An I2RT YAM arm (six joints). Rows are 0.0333 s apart.
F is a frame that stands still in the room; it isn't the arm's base.
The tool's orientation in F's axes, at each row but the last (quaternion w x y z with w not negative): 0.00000, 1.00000, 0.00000, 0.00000; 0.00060, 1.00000, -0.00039, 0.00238; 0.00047, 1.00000, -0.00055, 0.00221; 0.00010, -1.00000, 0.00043, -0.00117; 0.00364, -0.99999, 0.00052, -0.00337; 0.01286, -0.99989, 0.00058, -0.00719; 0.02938, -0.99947, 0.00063, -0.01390; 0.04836, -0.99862, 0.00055, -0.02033
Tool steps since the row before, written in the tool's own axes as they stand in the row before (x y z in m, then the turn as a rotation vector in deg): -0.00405, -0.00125, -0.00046, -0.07, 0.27, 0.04; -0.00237, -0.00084, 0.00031, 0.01, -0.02, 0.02; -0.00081, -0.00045, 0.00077, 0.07, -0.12, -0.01; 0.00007, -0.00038, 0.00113, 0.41, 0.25, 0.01; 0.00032, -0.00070, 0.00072, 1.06, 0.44, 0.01; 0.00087, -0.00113, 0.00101, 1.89, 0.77, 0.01; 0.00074, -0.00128, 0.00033, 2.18, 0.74, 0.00; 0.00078, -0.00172, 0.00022, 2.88, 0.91, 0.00
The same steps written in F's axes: -0.00405, 0.00125, 0.00046, -0.07, -0.27, -0.04; -0.00237, 0.00084, -0.00032, 0.01, 0.02, -0.02; -0.00081, 0.00045, -0.00077, 0.07, 0.12, 0.01; 0.00007, 0.00038, -0.00113, 0.41, -0.25, -0.01; 0.00033, 0.00070, -0.00071, 1.06, -0.44, -0.01; 0.00089, 0.00115, -0.00097, 1.89, -0.77, 0.00; 0.00075, 0.00130, -0.00023, 2.18, -0.74, 0.02; 0.00079, 0.00173, -0.00002, 2.88, -0.91, 0.03
